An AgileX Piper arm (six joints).
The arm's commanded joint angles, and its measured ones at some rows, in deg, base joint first. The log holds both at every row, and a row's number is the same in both.
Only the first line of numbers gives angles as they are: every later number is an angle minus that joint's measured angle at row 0.
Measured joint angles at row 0:
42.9 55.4 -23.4 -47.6 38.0 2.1
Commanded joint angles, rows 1 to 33:
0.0 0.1 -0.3 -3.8 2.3 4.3
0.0 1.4 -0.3 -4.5 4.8 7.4
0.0 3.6 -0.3 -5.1 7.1 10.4
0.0 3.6 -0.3 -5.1 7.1 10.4
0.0 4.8 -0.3 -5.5 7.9 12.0
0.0 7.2 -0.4 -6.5 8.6 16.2
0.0 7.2 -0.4 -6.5 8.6 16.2
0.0 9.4 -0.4 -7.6 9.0 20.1
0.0 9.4 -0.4 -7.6 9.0 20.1
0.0 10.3 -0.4 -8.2 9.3 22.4
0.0 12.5 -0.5 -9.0 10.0 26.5
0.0 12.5 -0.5 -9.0 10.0 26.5
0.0 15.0 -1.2 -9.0 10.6 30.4
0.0 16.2 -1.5 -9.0 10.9 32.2
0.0 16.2 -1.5 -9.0 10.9 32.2
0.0 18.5 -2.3 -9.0 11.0 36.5
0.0 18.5 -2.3 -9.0 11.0 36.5
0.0 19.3 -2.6 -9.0 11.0 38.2
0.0 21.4 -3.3 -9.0 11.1 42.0
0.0 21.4 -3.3 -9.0 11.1 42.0
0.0 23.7 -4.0 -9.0 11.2 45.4
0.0 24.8 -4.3 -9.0 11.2 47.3
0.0 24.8 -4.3 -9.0 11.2 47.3
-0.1 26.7 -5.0 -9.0 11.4 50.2
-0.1 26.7 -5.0 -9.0 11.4 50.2
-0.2 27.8 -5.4 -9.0 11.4 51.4
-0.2 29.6 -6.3 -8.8 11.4 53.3
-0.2 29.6 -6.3 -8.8 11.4 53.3
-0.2 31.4 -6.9 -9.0 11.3 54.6
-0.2 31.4 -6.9 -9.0 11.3 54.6
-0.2 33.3 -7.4 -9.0 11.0 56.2
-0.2 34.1 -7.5 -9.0 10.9 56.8
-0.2 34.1 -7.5 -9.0 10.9 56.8
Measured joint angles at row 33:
0.0 32.2 -6.6 -5.8 8.8 54.3
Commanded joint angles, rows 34 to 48:
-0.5 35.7 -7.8 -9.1 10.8 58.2
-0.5 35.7 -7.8 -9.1 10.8 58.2
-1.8 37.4 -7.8 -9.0 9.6 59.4
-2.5 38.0 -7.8 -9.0 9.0 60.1
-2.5 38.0 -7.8 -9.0 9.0 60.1
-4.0 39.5 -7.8 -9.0 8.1 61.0
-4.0 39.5 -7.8 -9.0 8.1 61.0
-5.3 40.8 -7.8 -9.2 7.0 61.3
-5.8 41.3 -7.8 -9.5 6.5 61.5
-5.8 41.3 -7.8 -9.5 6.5 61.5
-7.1 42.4 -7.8 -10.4 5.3 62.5
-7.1 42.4 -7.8 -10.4 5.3 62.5
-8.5 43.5 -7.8 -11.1 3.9 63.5
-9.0 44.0 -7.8 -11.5 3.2 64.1
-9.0 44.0 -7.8 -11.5 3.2 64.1
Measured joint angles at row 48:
-7.3 42.9 -7.3 -7.7 2.3 62.4
